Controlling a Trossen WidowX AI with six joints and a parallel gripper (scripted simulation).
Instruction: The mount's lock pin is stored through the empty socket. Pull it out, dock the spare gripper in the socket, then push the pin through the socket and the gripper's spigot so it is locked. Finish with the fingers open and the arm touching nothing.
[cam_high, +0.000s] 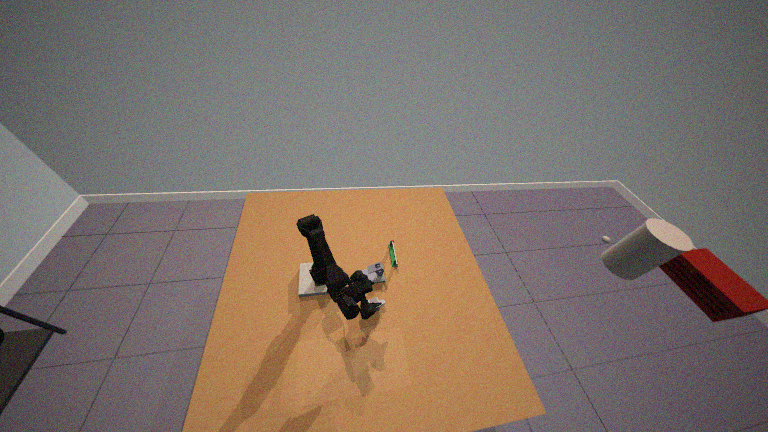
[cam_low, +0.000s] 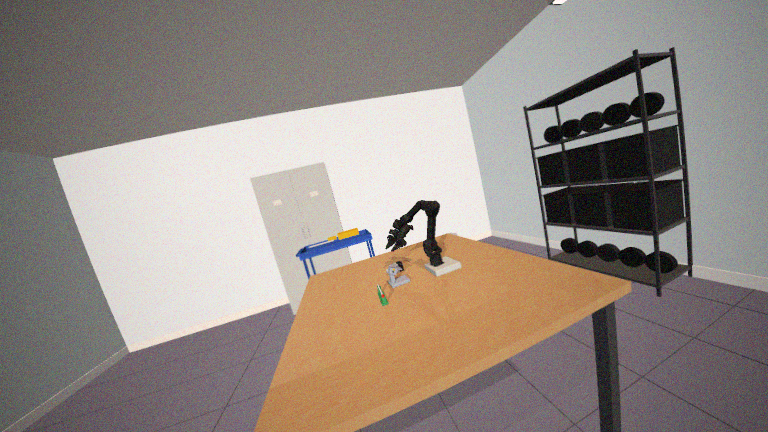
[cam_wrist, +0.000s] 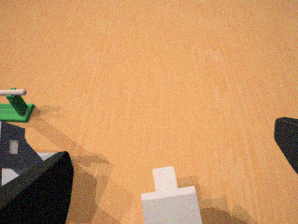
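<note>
Now: gripper tip 130 mm above the spare gripper and 10 mm past it. The rest, counted from my gripper tip: grey mount 160 mm to the left, 110 mm below, 50 mm ahead; then green strip 250 mm to the left, 180 mm ahead, 130 mm below.
</note>
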